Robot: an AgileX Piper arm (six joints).
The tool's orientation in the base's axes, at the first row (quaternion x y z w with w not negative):
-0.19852, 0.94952, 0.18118, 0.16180
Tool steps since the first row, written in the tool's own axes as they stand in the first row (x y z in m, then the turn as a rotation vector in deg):
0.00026, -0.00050, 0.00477, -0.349, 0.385, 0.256
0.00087, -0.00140, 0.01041, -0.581, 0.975, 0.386
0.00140, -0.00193, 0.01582, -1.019, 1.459, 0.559
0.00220, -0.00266, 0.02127, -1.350, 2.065, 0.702
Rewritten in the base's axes. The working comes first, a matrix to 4 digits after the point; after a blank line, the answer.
The tool's axes in the first row as the columns of a matrix, in the base's axes (used below as rounded here):
-0.8688, -0.4356, 0.2353
-0.3184, 0.8555, 0.4083
-0.3792, 0.2798, -0.8820

0.00111, 0.00144, -0.00445, 0.196, 0.545, 0.014
0.00230, 0.00278, -0.00990, 0.171, 1.177, 0.153
0.00335, 0.00436, -0.01502, 0.381, 1.801, 0.302
0.00425, 0.00571, -0.02034, 0.439, 2.483, 0.471

